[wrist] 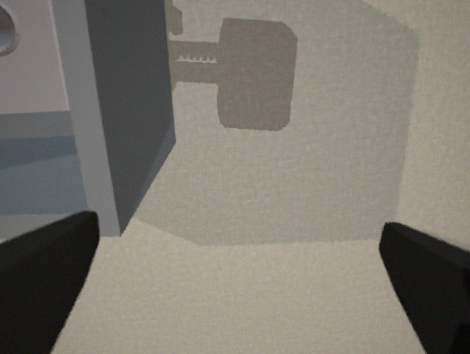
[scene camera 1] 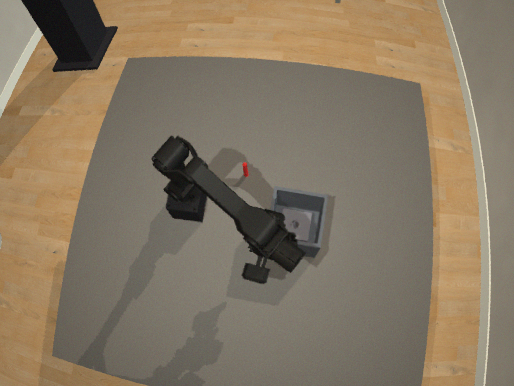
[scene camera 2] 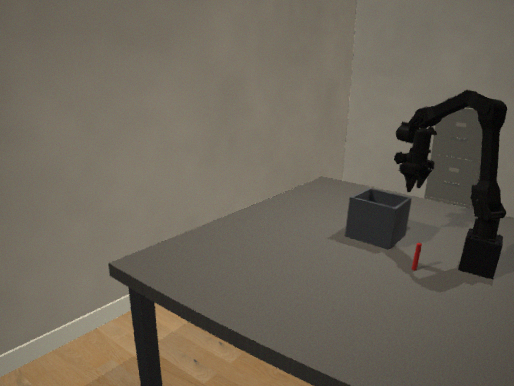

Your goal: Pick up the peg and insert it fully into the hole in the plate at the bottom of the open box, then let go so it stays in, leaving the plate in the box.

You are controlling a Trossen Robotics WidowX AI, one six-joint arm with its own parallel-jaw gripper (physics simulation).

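Pixels of known places: gripper, fingertip midpoint: (wrist: 243, 231) (scene camera 2: 413, 190); arm's base, origin of the base link: (scene camera 1: 184, 193) (scene camera 2: 484, 236).
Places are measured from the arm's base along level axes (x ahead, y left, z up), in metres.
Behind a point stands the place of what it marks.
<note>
A red peg (scene camera 1: 245, 169) @[x 0.169, y 0.120, z -0.046 m] (scene camera 2: 416, 257) @[x 0.166, y 0.133, z -0.063 m] stands upright on the table, near the arm's base and apart from the box. The open grey box (scene camera 1: 324, 220) @[x 0.424, y -0.045, z 0.034 m] (scene camera 2: 376, 223) @[x 0.326, y 0.039, z -0.028 m] (wrist: 132, 90) @[x 0.309, y -0.120, z -0.005 m] stands beyond it. The pale plate (scene camera 1: 305, 217) @[x 0.373, y -0.016, z -0.046 m] (wrist: 35, 80) @[x 0.316, y -0.056, z -0.045 m] lies at the bottom of the box, and its round hole (scene camera 1: 295, 224) (wrist: 4, 30) @[x 0.346, y -0.033, z -0.067 m] shows. My gripper (scene camera 2: 415, 189) @[x 0.268, y -0.162, z 0.051 m] (wrist: 243, 231) @[x 0.268, y -0.162, z 0.051 m] is open and empty, pointing down above the table beside one wall of the box, well above the surface. In scene camera 1 the arm hides the fingertips. The peg does not show in the wrist view.
The arm's black base (scene camera 1: 186, 207) @[x 0.015, y -0.044, z -0.002 m] (scene camera 2: 480, 255) @[x -0.002, y 0.048, z -0.041 m] stands on the grey table top (scene camera 1: 350, 130) @[x 0.516, y 0.350, z -0.103 m] (scene camera 2: 280, 260) @[x 0.502, y 0.321, z -0.103 m]. The arm reaches over the table and covers one corner of the box in scene camera 1. A grey cabinet (scene camera 2: 452, 160) stands behind the table.
</note>
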